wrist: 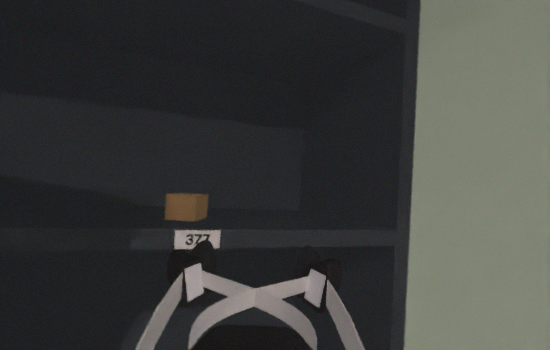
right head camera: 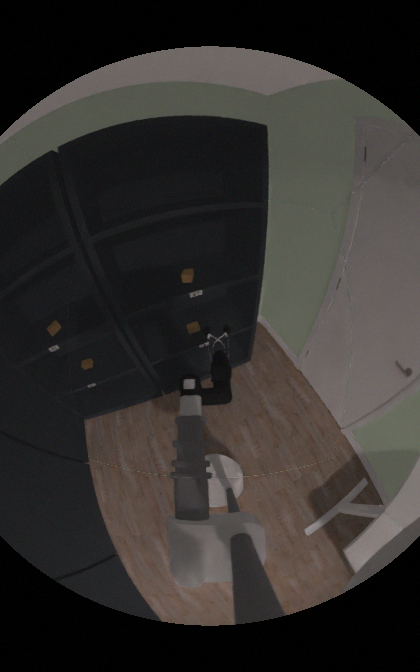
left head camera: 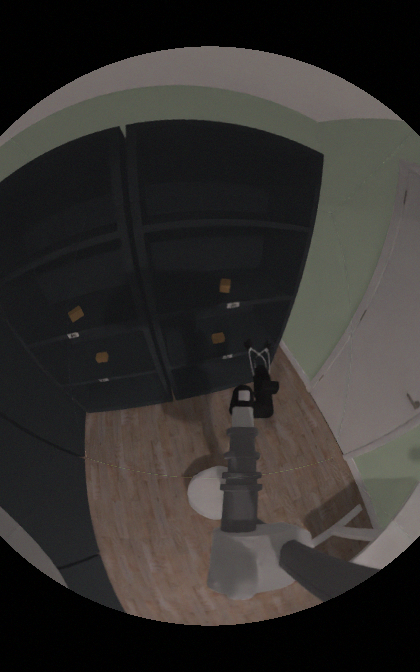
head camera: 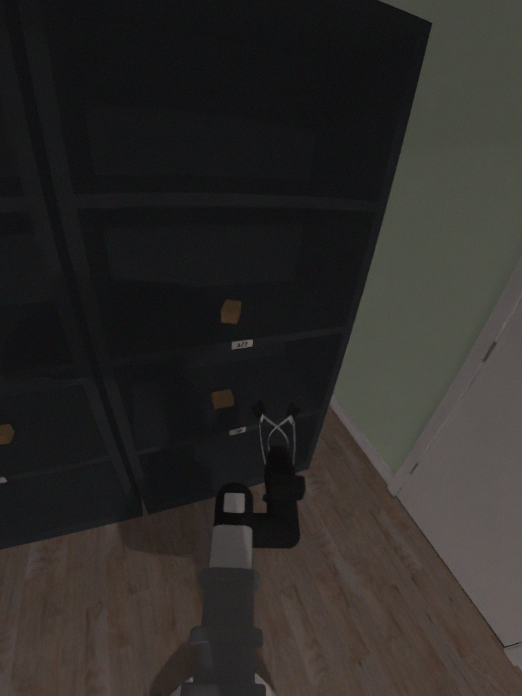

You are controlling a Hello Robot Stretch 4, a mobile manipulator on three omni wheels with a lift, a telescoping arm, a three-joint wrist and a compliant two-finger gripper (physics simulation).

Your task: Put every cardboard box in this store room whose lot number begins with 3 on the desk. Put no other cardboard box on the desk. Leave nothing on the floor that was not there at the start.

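Places are measured from the robot's base along level axes (x ahead, y left, z up), in metres.
Pixels of known places: gripper, fingertip midpoint: (wrist: 255, 263) (head camera: 275, 403).
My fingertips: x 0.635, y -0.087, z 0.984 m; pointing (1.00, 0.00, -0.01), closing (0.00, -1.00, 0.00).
Ahead of a thing's pixels: the offset from my fingertips to its middle. "spot": to the spot under its first point.
A small cardboard box @(dz +0.004, dx +0.458, dy +0.146 m) (head camera: 230, 311) (left head camera: 225, 285) (right head camera: 187, 275) (wrist: 186, 207) sits on a shelf of the right dark unit, above a label reading 377 @(dz -0.038, dx +0.308, dy +0.096 m) (head camera: 242, 344) (wrist: 197, 239). A second box @(dz -0.453, dx +0.456, dy +0.174 m) (head camera: 223, 398) (left head camera: 218, 338) (right head camera: 193, 327) is one shelf lower; its label @(spot: dz -0.489, dx +0.307, dy +0.096 m) (head camera: 237, 430) is unreadable. The left unit holds two more boxes, an upper one (left head camera: 76, 314) (right head camera: 54, 328) and a lower one (left head camera: 102, 357) (right head camera: 87, 364), with unreadable labels. My gripper (head camera: 275, 409) (left head camera: 257, 344) (right head camera: 217, 330) (wrist: 255, 263) is open and empty. In the wrist view it is below and right of the 377 box. I cannot identify the desk.
The right unit's side edge @(spot: dz +0.210, dx +0.460, dy -0.312 m) (head camera: 364, 269) (wrist: 407, 140) stands beside the green wall (head camera: 443, 252) (wrist: 480, 150). A pale door (head camera: 471, 494) (left head camera: 380, 350) (right head camera: 380, 300) is at the right. White legs (left head camera: 340, 531) (right head camera: 336, 507) stand on the wooden floor at lower right. Another dark unit runs along the left.
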